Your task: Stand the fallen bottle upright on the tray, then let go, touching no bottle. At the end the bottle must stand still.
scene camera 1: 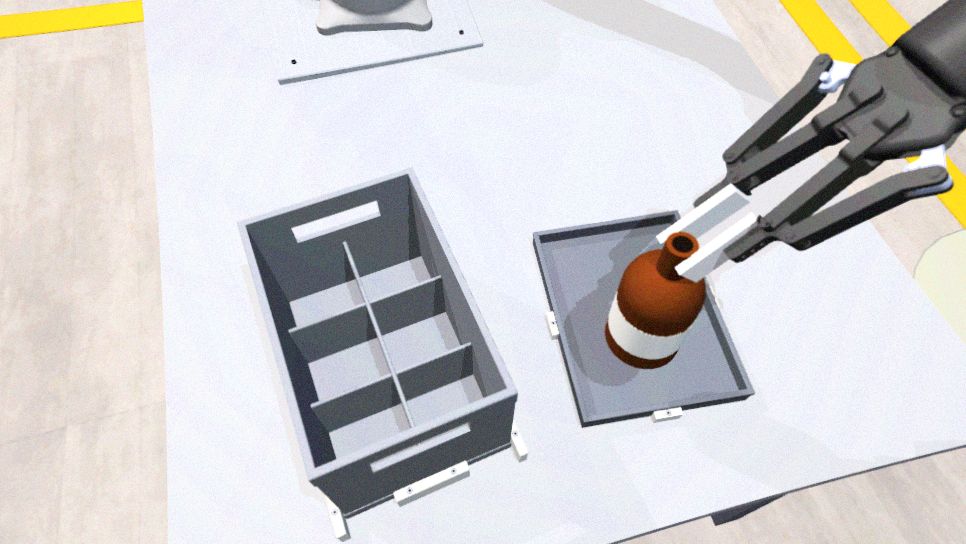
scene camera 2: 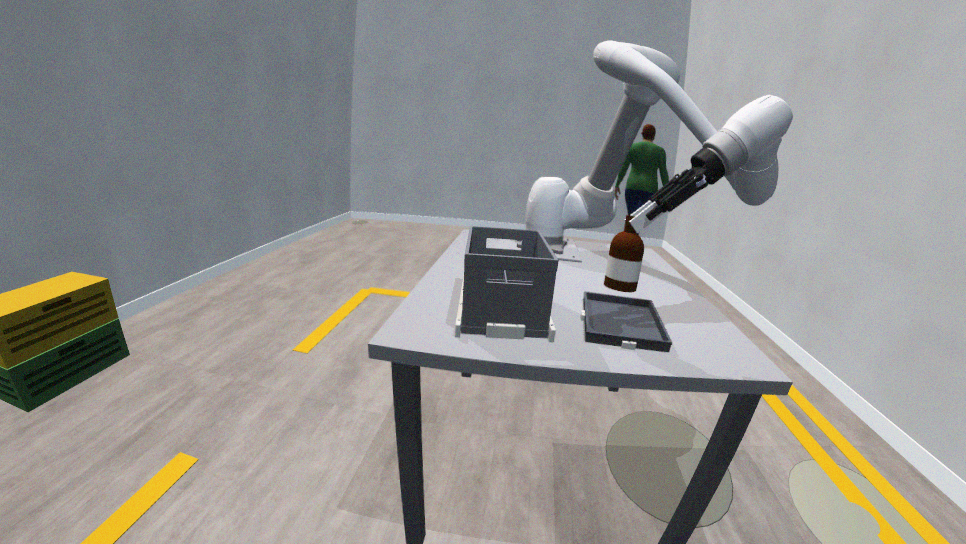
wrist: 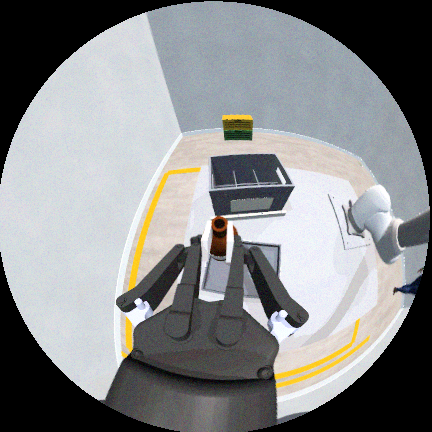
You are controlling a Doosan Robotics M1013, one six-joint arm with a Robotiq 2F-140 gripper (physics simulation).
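Frame: origin at the arm's base, x ahead, y left, z up, level; millimetres.
Seen in the pictures: gripper, fingertip midpoint: [scene camera 1: 676, 259] [scene camera 2: 630, 226] [wrist: 219, 228]; arm's base at its link origin: [wrist: 353, 221].
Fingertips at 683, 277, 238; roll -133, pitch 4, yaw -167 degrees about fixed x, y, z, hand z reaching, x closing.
Offsets run from my fingertips to a thing's top centre, as dx, dy, dz.
The brown bottle {+4, -1, +23} [scene camera 1: 661, 297] [scene camera 2: 625, 250] [wrist: 218, 247] with a white label hangs close to upright, neck up. My gripper [scene camera 1: 669, 256] [scene camera 2: 632, 219] [wrist: 219, 228] is shut on its neck, reaching in at a slant from the upper right in both scene views. The grey tray [scene camera 1: 706, 371] [scene camera 2: 625, 323] [wrist: 268, 260] lies flat on the table. In scene camera 2 the bottle's base shows above the tray's back edge, off the tray floor; in scene camera 1 the bottle covers part of the tray. In the wrist view the fingers hide part of the bottle and tray.
A grey divided crate {-26, -269, -75} [scene camera 1: 492, 425] [scene camera 2: 506, 307] [wrist: 222, 201] stands left of the tray in the scene views, its walls much higher than the tray's. The arm's base [scene camera 2: 547, 202] is at the table's back. A person [scene camera 2: 645, 165] in green stands behind the arm.
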